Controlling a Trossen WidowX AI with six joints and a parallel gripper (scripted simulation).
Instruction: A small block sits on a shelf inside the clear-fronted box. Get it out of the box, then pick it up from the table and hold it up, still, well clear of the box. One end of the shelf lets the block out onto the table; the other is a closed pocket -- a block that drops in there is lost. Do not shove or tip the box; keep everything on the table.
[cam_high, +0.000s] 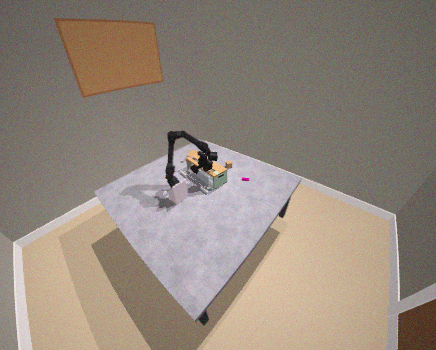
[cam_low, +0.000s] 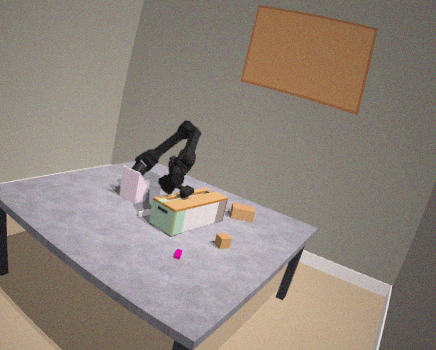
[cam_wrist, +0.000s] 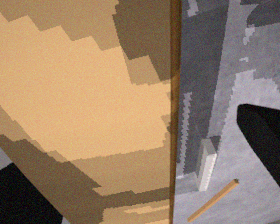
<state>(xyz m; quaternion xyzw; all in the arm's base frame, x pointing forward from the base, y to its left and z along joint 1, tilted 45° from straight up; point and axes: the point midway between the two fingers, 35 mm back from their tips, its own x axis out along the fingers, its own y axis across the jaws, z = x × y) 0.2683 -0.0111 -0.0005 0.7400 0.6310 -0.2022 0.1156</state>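
Now: the tan block 5 cm ahead of my gripper tip and 2 cm to the left of it. Also, from my gripper tip: magenta piece (30 cm to the right, 22 cm ahead, 8 cm below); box (4 cm ahead, 2 cm to the left, 2 cm below).
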